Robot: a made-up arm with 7 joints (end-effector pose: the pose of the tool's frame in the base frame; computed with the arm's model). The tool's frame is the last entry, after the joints. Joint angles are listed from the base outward.
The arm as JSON. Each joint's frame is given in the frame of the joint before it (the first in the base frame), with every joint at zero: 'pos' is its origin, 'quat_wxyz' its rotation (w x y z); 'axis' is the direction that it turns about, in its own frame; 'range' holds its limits. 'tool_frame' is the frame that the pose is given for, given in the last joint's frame.
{
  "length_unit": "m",
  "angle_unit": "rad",
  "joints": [
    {
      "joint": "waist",
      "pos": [
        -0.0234,
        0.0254,
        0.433
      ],
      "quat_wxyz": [
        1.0,
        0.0,
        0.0,
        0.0
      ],
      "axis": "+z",
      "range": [
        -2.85,
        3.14
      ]
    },
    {
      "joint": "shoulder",
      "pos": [
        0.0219,
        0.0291,
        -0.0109
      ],
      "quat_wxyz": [
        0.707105,
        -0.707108,
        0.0,
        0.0
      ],
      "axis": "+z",
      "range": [
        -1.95,
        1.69
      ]
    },
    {
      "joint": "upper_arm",
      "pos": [
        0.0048,
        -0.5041,
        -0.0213
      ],
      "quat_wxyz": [
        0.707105,
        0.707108,
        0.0,
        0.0
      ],
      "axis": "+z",
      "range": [
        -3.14,
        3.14
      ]
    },
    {
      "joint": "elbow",
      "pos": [
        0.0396,
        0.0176,
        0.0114
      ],
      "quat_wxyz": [
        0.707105,
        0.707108,
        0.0,
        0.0
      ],
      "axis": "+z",
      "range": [
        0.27,
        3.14
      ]
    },
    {
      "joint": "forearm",
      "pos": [
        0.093,
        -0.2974,
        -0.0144
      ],
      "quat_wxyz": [
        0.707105,
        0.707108,
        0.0,
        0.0
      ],
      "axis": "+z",
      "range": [
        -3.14,
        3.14
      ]
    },
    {
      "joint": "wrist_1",
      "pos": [
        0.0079,
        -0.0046,
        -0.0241
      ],
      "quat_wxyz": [
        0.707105,
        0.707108,
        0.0,
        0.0
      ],
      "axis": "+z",
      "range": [
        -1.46,
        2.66
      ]
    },
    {
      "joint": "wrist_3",
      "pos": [
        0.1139,
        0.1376,
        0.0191
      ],
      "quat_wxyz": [
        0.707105,
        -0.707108,
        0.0,
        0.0
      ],
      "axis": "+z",
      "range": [
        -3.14,
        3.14
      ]
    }
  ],
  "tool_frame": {
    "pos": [
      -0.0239,
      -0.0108,
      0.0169
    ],
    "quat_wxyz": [
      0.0,
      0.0,
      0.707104,
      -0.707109
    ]
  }
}
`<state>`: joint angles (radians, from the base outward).
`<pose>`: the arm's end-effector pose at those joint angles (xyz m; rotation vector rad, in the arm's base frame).
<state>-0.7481 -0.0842 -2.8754 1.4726 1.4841 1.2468 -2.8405</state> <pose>-0.5305 0.1600 0.9451 1.0620 2.4599 -0.0916</pose>
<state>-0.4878 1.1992 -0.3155 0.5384 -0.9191 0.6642 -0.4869</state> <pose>0.2040 -0.1674 0.1799 -0.4144 -0.8135 -1.5299</pose>
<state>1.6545 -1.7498 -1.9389 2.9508 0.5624 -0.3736 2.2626</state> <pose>-0.1199 -0.8813 0.2810 0.0105 -2.3800 -0.4271</pose>
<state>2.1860 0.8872 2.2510 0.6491 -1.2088 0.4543 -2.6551</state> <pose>-0.2355 -0.1479 0.8025 0.3774 -1.4037 -0.5443</pose>
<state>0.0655 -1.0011 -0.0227 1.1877 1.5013 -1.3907 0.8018</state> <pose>-0.3314 -0.1366 0.9745 -0.0038 -1.4124 0.2326</pose>
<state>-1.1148 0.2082 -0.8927 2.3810 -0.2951 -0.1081 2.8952</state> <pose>0.1096 -0.3484 1.3471 -0.7976 -0.6489 0.0901</pose>
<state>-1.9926 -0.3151 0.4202 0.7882 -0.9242 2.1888 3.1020</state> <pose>-0.1046 -0.1347 0.7679 0.8948 0.2348 -2.2721</pose>
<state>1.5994 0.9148 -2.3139 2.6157 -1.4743 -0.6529 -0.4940</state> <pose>0.1861 0.7708 0.8937 1.0551 -0.7576 2.2822</pose>
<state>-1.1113 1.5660 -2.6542 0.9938 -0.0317 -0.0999 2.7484</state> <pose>-0.0520 -0.5730 0.8553 -0.8261 0.6637 -1.6585</pose>
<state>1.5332 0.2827 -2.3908 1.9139 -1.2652 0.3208 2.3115</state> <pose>0.3672 0.0180 1.2115 -0.5857 0.4399 0.2885</pose>
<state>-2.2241 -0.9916 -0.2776 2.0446 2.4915 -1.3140 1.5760</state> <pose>0.0607 0.4134 0.8944 2.0415 2.2860 -0.1396</pose>
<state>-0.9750 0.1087 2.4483 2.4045 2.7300 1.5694 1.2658</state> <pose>0.0243 0.0429 1.3997 -0.5863 0.2511 -0.5620</pose>
